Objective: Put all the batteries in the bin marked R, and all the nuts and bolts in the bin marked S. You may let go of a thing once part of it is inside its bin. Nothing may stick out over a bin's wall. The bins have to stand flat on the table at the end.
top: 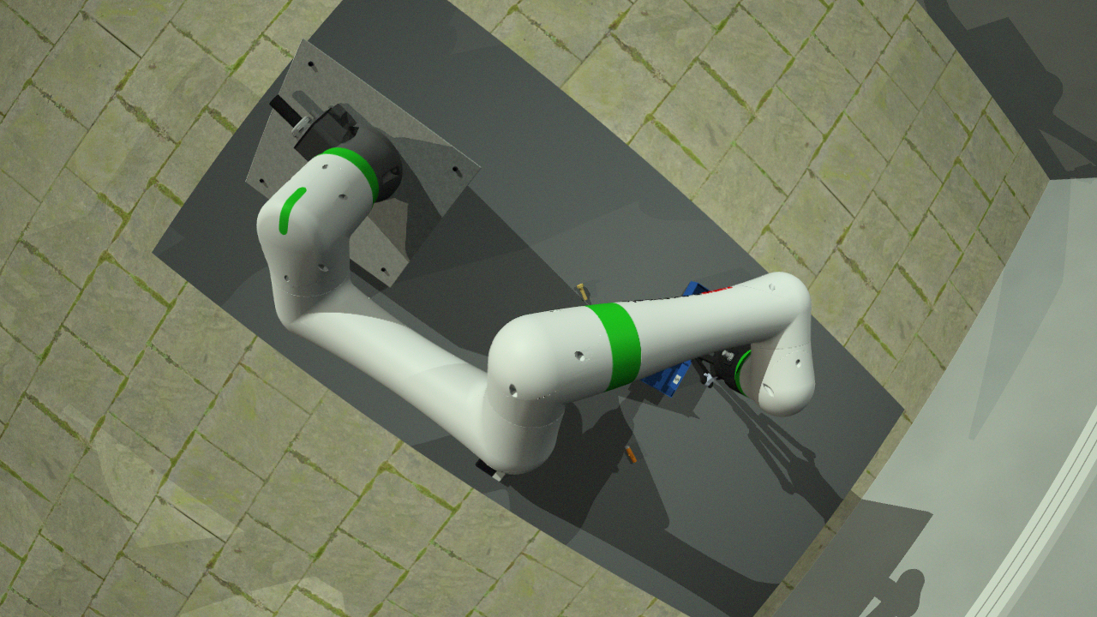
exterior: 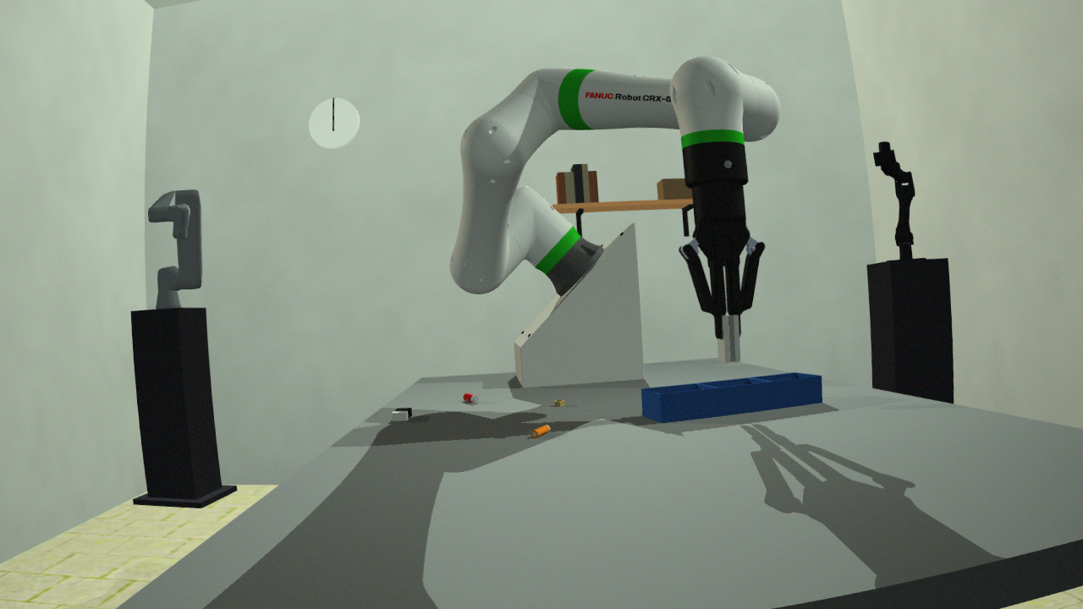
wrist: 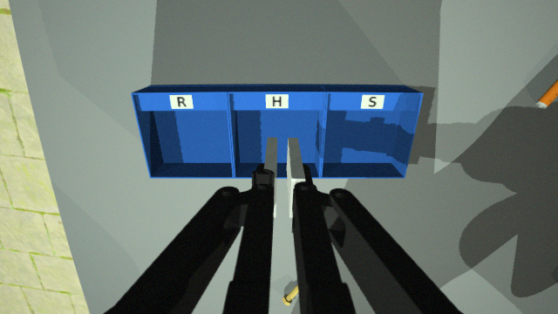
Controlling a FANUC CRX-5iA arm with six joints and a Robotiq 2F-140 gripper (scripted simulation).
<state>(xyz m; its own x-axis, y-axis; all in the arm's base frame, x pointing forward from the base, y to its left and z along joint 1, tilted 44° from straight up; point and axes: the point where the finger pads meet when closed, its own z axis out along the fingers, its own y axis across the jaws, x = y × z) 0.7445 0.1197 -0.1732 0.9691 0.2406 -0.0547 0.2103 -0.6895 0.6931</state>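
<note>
Right now my hand is 8 cm above the blue three-compartment bin. Also, from my hand: orange battery 26 cm to the right, 11 cm ahead, 10 cm below; yellow bolt 24 cm behind, 10 cm below, 7 cm to the right; brass nut 25 cm to the right, 20 cm behind, 10 cm below.
</note>
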